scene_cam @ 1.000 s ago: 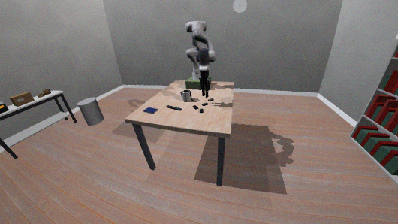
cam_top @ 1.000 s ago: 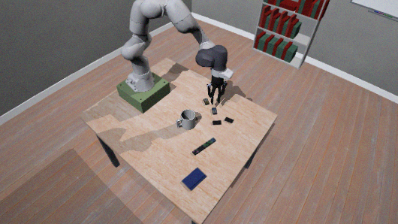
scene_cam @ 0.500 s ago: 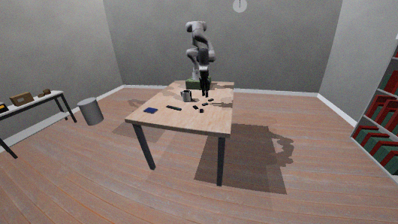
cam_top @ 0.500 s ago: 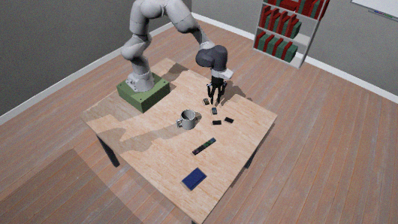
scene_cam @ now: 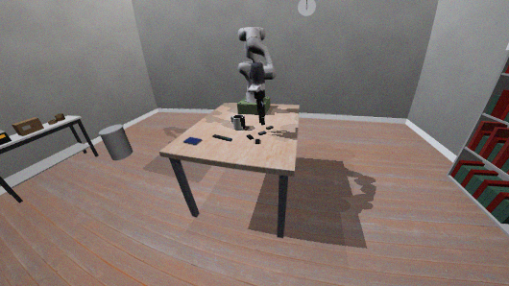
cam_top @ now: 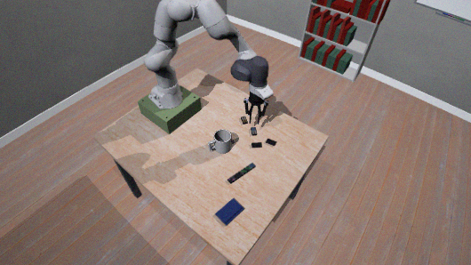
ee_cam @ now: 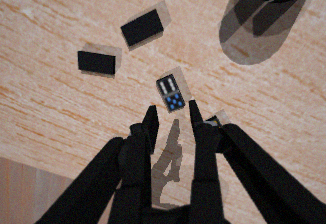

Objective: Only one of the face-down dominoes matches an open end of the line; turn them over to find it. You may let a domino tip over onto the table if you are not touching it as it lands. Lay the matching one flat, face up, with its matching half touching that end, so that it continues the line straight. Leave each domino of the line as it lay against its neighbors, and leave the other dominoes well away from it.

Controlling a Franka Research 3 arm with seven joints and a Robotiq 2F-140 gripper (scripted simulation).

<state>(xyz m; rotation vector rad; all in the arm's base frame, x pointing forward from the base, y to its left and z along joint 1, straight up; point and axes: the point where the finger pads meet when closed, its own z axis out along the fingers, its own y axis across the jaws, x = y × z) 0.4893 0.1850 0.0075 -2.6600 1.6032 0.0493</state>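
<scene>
The black domino is 11 cm below my hand and 1 cm ahead of it. From my hand the other things lie so: blue book: 49 cm to the right, 20 cm ahead, 11 cm below; then grey mug: 21 cm to the right, 7 cm below, 7 cm behind.
</scene>
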